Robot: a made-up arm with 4 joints.
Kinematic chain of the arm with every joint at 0, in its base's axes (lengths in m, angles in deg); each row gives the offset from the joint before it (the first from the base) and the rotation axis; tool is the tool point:
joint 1: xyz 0 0 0.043 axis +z
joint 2: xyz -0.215 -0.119 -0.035 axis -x
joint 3: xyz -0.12 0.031 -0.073 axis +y
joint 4: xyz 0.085 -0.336 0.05 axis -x
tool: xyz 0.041 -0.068 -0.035
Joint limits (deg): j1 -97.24..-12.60 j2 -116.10..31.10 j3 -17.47..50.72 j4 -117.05..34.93
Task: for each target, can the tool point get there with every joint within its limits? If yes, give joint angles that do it. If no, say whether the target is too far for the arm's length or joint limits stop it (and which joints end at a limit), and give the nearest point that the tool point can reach.
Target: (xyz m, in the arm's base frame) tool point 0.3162 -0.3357 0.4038
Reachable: no: joint limits stop it (at a limit: joint 1, joint 2, joint 4) | nearest point -0.3023 -0.3954 0.1934 | short by 0.656 m
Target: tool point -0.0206 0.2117 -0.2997
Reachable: yes | joints -77.16 -97.31 3.90 -48.58
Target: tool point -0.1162 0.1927 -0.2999
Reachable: yes | joints -45.27 -98.21 14.49 -44.19
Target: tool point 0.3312 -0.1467 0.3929
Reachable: no: joint limits stop it (at a limit: joint 1, joint 2, joint 3, joint 4) | nearest point 0.1685 0.2317 -0.1366 | short by 0.671 m
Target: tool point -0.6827 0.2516 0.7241
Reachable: no: too far | nearest point -0.4618 0.1702 0.2238 | short by 0.553 m
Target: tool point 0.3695 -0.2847 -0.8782
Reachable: no: too far | nearest point 0.1108 0.1957 -0.3391 | short by 0.767 m
